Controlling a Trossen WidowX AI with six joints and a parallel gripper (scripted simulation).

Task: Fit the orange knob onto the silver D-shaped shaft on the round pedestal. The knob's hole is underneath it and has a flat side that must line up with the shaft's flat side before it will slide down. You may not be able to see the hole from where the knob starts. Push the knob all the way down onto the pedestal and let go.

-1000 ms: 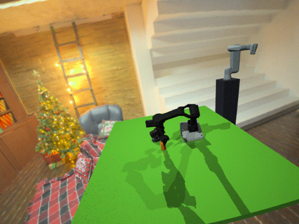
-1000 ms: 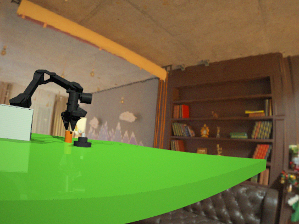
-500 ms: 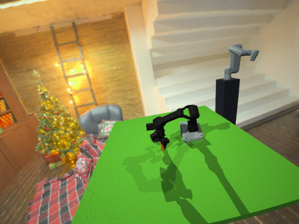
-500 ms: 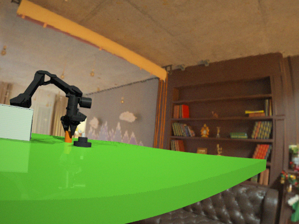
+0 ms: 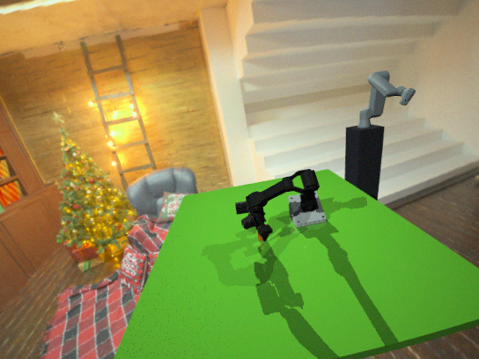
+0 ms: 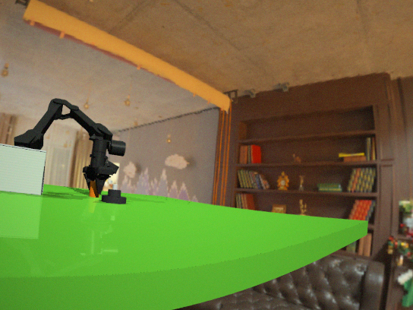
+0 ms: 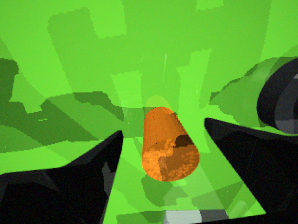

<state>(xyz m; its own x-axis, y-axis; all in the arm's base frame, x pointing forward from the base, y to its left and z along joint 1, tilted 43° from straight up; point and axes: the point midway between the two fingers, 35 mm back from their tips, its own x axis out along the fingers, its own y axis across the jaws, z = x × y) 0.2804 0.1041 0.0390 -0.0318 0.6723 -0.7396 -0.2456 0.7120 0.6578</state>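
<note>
Now: the dark round pedestal 50 mm ahead of my gripper tip, 150 mm to the right of it and 10 mm above it. Also, from my gripper tip: orange knob (30 mm above).
</note>
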